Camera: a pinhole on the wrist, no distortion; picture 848 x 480 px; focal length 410.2 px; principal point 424.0 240.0 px. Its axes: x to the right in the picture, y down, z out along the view. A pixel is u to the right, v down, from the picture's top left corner.
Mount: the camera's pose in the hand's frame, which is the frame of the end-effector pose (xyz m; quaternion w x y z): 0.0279 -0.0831 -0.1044 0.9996 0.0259 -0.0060 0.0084
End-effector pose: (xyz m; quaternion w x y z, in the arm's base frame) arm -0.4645 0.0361 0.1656 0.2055 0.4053 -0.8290 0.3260
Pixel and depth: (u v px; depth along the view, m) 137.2 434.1 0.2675
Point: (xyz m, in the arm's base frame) -0.4020 0.0186 -0.0610
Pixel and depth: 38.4 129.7 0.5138
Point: -0.0195 -0.1142 -0.2943
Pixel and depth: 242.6 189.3 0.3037
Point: -0.3036 -0.1068 0.0141
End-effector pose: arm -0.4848 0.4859 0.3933 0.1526 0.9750 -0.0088 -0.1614
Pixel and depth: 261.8 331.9 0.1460
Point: -0.5305 0.5318 0.3474
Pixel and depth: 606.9 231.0 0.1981
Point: -0.4098 0.5423 0.2438
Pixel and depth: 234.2 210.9 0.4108
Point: -0.7427 0.5382 0.1320
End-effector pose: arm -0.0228 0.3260 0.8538 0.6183 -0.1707 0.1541 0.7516
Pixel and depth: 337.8 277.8 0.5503
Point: 0.0263 0.4522 1.2941
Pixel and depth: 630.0 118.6 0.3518
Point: 0.1240 0.6493 0.9772
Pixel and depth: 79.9 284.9 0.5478
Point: 0.0841 0.1471 1.4423
